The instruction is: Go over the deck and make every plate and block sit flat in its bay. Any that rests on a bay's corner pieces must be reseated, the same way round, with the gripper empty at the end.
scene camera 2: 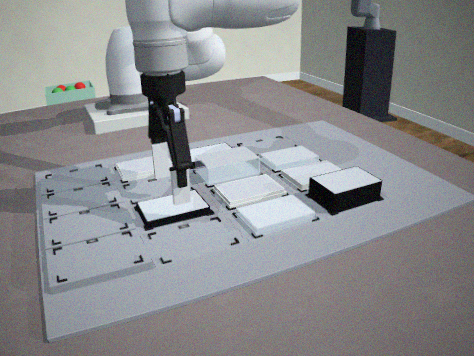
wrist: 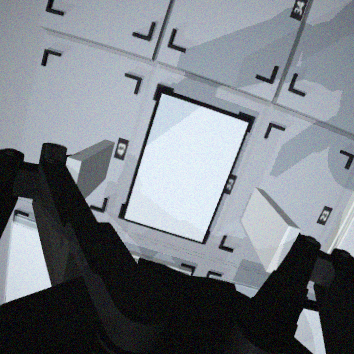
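A black-sided plate with a white top lies in the bay marked 33. It looks level, with black corner pieces showing around its edges. My gripper is open and empty, its pale fingertips apart on either side of this plate and clear of its edges. In the scene view, a thick black block, a pale blue block, a cream plate and a translucent block stand in other bays. Their seating on the corner pieces is hard to tell.
The grey deck carries bays marked by black corners. More pale plates lie toward the back right, and another plate lies at the back left. A green bin of balls stands beyond the deck.
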